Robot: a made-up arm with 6 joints.
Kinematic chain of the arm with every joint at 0, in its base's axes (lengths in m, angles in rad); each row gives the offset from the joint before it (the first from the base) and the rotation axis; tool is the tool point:
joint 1: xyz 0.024 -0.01 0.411 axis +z
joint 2: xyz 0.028 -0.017 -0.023 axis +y
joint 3: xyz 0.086 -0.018 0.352 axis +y
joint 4: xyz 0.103 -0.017 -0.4 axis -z
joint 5: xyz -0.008 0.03 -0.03 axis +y
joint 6: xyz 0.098 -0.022 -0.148 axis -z
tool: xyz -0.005 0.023 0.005
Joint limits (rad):
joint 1: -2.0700..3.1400
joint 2: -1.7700..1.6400
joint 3: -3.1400..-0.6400
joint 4: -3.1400..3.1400
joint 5: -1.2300..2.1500
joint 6: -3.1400..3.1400
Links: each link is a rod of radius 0.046 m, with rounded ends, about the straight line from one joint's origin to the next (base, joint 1, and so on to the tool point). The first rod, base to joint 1, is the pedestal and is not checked.
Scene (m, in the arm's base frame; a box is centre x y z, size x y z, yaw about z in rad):
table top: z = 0
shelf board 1: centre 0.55 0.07 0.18 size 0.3 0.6 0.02 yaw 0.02
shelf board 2: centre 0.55 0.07 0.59 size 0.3 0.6 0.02 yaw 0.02
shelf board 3: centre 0.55 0.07 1 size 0.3 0.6 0.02 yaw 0.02
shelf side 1: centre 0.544 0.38 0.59 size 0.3 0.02 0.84 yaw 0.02
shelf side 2: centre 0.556 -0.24 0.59 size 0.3 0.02 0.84 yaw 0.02
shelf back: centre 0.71 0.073 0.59 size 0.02 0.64 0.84 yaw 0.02
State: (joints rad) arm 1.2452 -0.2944 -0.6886 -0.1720 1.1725 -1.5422
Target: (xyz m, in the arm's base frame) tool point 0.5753 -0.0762 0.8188
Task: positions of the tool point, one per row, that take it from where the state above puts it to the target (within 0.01 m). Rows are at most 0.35 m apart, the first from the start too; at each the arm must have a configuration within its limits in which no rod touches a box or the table.
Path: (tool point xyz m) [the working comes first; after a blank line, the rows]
Joints at the target: 0.0398 -0.3586 -1.3072 -0.4206 1.0381 -1.6109
Straight joint move there: touches shelf board 2, shelf side 1.

1: 0.1057 0.4801 0.6901
2: -0.0041 0.3618 0.9653
3: 0.0211 0.0910 1.1587
4: 0.0518 0.1665 1.1043
5: 0.1355 0.2122 1.0385
6: 0.2461 0.2014 0.9645
7: 0.3481 0.1265 0.8858
8: 0.4075 0.0007 0.8056
9: 0.4032 -0.1476 0.7269
10: 0.4870 -0.1262 0.7876
11: 0.5753 -0.0762 0.8188

